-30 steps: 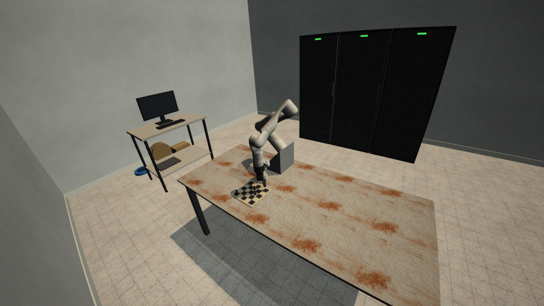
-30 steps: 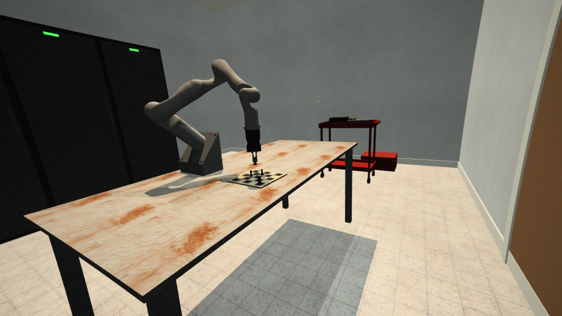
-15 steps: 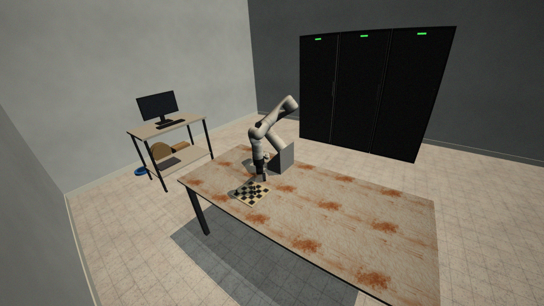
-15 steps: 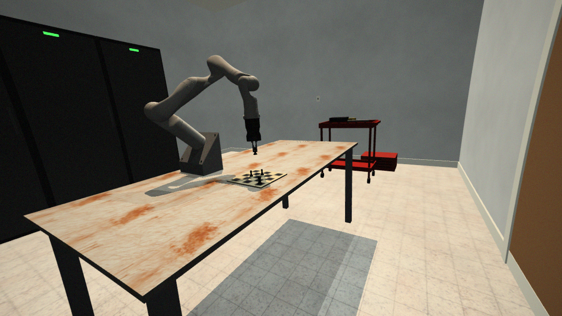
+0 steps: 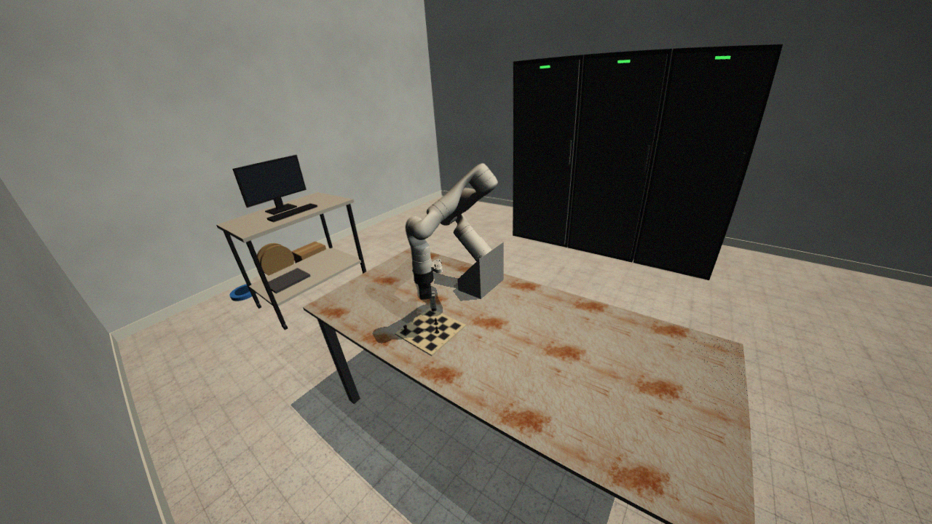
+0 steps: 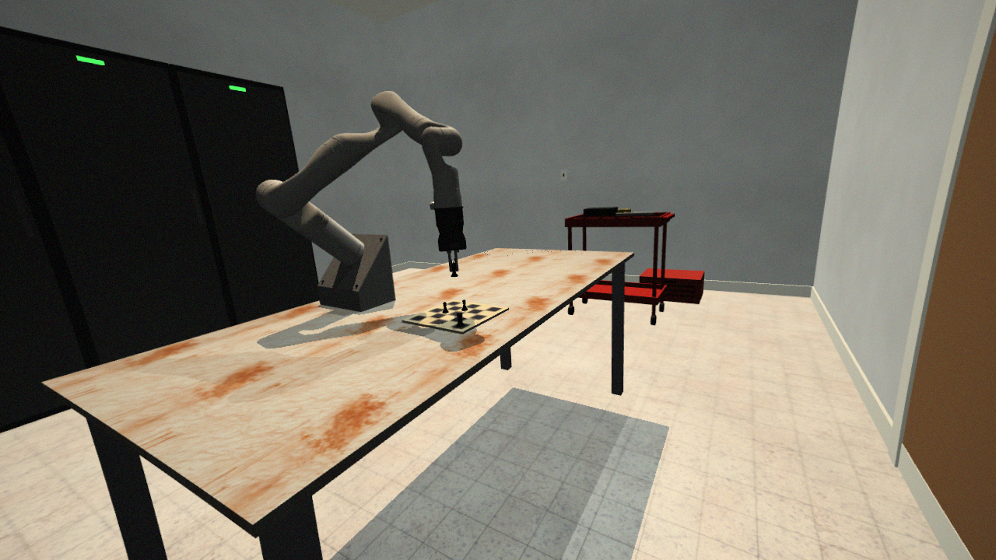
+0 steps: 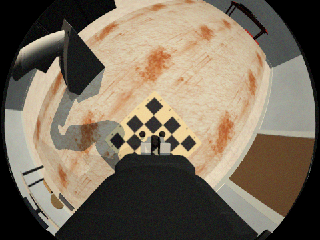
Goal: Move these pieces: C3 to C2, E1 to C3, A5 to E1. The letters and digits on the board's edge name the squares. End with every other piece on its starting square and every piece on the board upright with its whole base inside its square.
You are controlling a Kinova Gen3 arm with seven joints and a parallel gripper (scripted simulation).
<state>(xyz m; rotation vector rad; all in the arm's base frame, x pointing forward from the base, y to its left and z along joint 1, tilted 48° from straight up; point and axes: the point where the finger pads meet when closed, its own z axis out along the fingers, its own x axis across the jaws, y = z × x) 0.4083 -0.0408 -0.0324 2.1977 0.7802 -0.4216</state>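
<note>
Right now the chessboard is 1 cm ahead of my hand, 2 cm to the right of it and 14 cm below it. Round my hand: black piece (8 cm ahead, 10 cm to the right, 12 cm below).
</note>
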